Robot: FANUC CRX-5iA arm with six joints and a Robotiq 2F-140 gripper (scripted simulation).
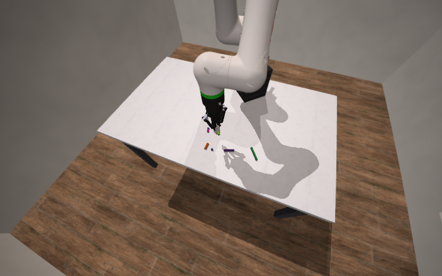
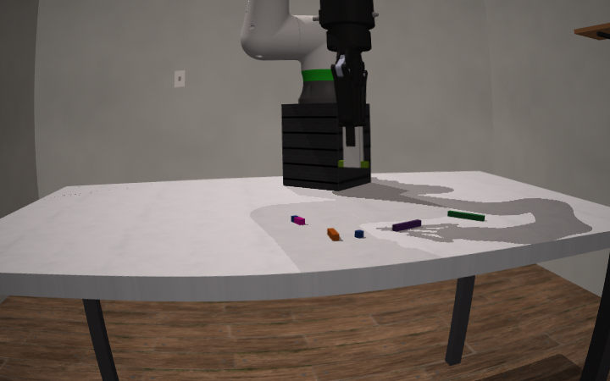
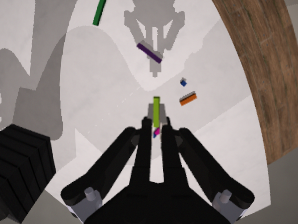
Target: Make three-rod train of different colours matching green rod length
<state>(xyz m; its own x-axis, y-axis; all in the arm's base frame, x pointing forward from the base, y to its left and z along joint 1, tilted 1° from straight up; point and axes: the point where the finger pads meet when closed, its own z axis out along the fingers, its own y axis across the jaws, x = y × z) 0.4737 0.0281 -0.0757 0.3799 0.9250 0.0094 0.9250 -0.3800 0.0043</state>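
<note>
Now: hand 30 mm past the magenta rod, 90 mm to the left of it and 130 mm above it. Round my hand: lime rod (30 mm below); orange rod (70 mm ahead, 40 mm to the right, 130 mm below); purple rod (20 mm ahead, 90 mm to the left, 130 mm below).
</note>
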